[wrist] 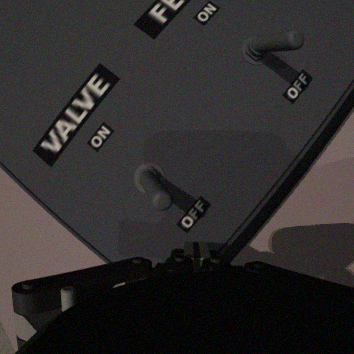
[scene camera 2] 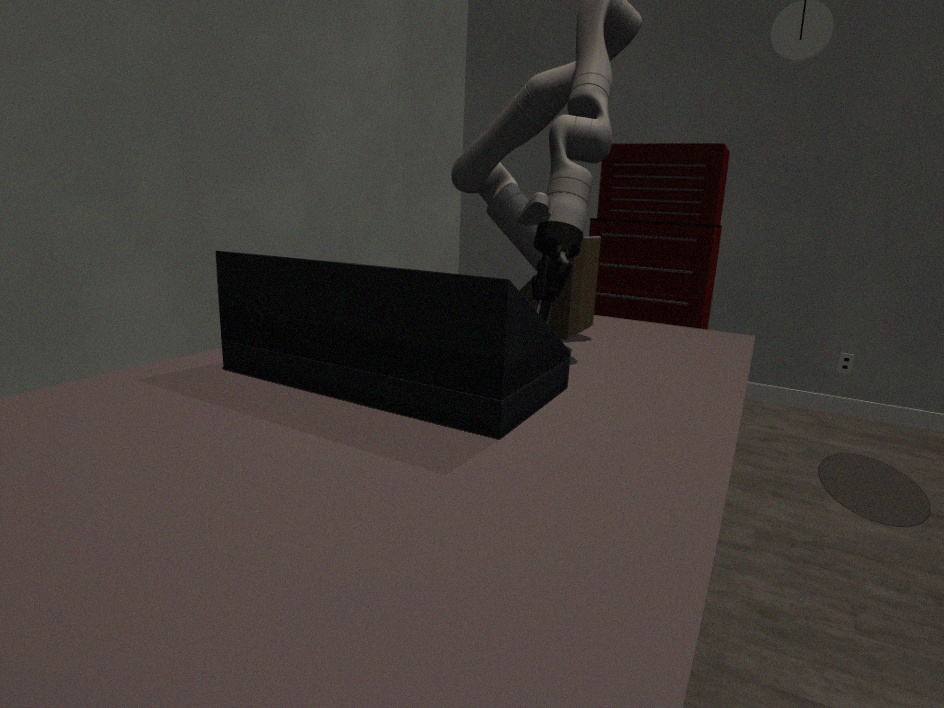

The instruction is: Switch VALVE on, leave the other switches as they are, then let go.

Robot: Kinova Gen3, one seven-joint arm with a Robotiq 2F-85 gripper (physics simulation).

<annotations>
my gripper: wrist; scene camera 2
same spot on my gripper: (wrist: 195, 256) = (scene camera 2: 537, 303)
</annotations>
